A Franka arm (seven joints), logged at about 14 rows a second.
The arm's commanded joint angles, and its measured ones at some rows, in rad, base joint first. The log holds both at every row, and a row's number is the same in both.
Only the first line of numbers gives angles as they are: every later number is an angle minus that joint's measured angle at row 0.
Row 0, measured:
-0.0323, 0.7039, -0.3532, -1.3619, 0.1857, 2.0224, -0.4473
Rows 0 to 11, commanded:
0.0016, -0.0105, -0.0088, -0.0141, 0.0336, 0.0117, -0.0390
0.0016, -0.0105, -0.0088, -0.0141, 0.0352, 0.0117, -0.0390
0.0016, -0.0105, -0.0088, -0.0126, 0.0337, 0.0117, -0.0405
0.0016, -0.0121, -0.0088, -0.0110, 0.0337, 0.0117, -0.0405
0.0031, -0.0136, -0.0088, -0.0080, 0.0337, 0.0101, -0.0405
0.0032, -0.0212, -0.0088, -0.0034, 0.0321, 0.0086, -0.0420
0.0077, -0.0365, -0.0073, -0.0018, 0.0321, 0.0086, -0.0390
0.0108, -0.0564, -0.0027, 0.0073, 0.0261, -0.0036, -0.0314
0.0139, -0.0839, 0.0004, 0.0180, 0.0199, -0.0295, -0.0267
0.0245, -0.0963, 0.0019, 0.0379, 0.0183, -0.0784, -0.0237
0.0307, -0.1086, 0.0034, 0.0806, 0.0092, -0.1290, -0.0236
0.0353, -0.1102, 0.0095, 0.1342, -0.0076, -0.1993, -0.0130
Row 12, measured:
0.0217, -0.0680, 0.0025, 0.0624, 0.0077, -0.0866, -0.0095
